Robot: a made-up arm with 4 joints. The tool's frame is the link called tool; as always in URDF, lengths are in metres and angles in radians. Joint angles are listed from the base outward. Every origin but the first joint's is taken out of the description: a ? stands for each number. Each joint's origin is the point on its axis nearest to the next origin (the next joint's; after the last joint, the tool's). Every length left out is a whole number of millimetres.
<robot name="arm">
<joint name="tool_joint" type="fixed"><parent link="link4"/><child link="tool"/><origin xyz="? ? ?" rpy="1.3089 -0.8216 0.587"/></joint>
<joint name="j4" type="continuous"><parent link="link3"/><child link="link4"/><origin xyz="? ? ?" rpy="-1.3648 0.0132 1.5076"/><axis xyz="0 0 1"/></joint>
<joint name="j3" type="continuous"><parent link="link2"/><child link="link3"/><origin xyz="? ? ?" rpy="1.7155 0.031 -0.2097"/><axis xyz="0 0 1"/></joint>
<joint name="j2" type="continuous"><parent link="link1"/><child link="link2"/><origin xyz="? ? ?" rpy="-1.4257 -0.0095 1.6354"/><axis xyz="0 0 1"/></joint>
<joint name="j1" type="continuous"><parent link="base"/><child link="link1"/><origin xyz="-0.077 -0.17 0.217" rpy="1.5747 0.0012 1.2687"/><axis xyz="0 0 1"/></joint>
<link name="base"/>
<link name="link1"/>
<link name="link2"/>
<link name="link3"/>
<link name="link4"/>
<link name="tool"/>
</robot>
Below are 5 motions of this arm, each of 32 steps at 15 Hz.
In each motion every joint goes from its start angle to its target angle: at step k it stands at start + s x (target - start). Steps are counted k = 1, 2, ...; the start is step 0. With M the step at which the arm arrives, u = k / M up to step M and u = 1 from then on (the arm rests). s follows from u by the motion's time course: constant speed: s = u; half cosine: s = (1 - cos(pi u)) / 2; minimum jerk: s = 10 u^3 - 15 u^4 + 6 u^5.
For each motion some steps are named. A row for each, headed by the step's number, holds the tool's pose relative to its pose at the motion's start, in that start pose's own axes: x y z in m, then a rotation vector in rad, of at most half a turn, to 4 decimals.
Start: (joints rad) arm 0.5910 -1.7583 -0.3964 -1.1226
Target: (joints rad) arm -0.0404 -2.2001 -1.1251 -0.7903
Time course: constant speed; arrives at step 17
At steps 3, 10, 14, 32:
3: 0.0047 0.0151 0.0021 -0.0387 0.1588 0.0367
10: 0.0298 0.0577 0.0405 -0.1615 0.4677 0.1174
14: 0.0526 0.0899 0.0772 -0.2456 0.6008 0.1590
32: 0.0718 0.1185 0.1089 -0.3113 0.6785 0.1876

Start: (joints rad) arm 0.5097 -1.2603 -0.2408 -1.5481
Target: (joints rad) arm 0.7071 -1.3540 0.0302 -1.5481
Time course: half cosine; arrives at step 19
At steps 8, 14, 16, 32:
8: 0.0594 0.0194 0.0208 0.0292 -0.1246 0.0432
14: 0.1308 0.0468 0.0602 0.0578 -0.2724 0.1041
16: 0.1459 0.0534 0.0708 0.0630 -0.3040 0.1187
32: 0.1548 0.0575 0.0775 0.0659 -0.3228 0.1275

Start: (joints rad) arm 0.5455 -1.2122 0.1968 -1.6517
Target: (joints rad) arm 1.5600 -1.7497 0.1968 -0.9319
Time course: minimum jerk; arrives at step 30
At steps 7, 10, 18, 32:
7: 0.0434 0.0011 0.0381 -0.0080 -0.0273 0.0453
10: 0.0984 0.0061 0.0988 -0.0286 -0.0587 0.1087
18: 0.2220 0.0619 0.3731 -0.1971 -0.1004 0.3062
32: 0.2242 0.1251 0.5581 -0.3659 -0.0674 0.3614

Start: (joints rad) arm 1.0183 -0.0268 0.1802 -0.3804
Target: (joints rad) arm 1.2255 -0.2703 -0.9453 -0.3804
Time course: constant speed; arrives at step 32
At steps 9, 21, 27, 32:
9: -0.1674 -0.0031 0.0293 -0.0494 0.0144 -0.2536
21: -0.3882 0.0657 0.0783 -0.1292 0.0041 -0.5914
27: -0.4906 0.1302 0.0998 -0.1721 -0.0154 -0.7600
32: -0.5690 0.1976 0.1127 -0.2078 -0.0394 -0.9001

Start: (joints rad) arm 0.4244 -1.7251 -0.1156 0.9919
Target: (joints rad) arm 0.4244 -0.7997 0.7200 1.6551
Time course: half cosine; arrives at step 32
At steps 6, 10, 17, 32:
6: 0.0296 -0.0027 -0.0038 0.0195 0.0761 0.0961
10: 0.0725 -0.0001 -0.0102 0.0351 0.2019 0.2483
17: 0.1418 0.0269 -0.0218 -0.0104 0.4979 0.5720
32: 0.1682 0.0660 -0.0204 -0.2581 0.8638 0.8882

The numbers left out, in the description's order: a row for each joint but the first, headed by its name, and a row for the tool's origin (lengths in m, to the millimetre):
tool: 0.281 0.175 0
j4: 0.361 0.257 0
j3: -0.114 -0.215 0
j2: -0.02 0.005 0

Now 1 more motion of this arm.
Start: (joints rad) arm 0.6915 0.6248 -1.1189 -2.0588
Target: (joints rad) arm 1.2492 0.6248 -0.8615 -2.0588
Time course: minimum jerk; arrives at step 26
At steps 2, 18, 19, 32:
2: 0.0008 0.0012 -0.0013 0.0029 -0.0012 0.0006
18: 0.1520 0.3284 -0.1688 0.6062 -0.2239 0.1128
19: 0.1598 0.3508 -0.1715 0.6424 -0.2360 0.1185
32: 0.1789 0.4089 -0.1745 0.7355 -0.2667 0.1325

